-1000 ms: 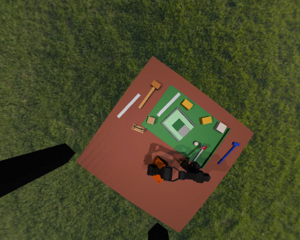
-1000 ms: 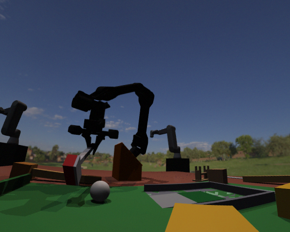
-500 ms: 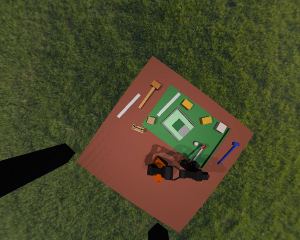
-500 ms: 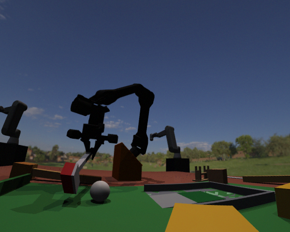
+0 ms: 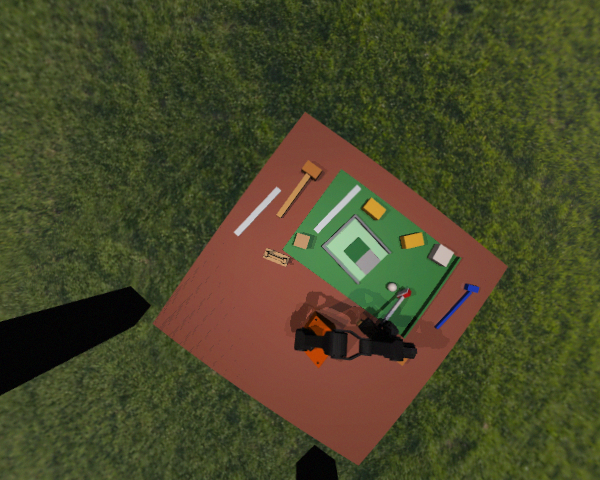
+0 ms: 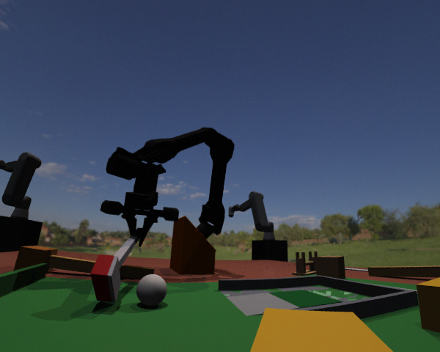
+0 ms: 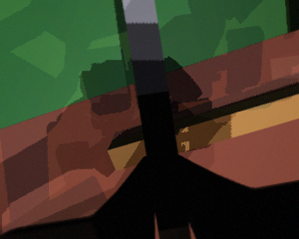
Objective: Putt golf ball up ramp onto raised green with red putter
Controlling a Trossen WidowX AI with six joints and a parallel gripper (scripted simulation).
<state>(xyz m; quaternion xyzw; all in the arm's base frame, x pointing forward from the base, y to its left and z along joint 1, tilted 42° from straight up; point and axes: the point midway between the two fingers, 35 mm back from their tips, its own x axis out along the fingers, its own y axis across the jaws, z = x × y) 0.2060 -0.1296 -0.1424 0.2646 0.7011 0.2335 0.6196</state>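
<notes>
My gripper tip is now 12 cm short of the red putter and 1 cm to the left of it. Round my gripper tip: blue putter: 36 cm ahead, 28 cm to the right, 6 cm below; then white golf ball: 21 cm ahead, 5 cm below, 4 cm to the left; then green mat: 27 cm ahead, 21 cm to the left, 7 cm below.
</notes>
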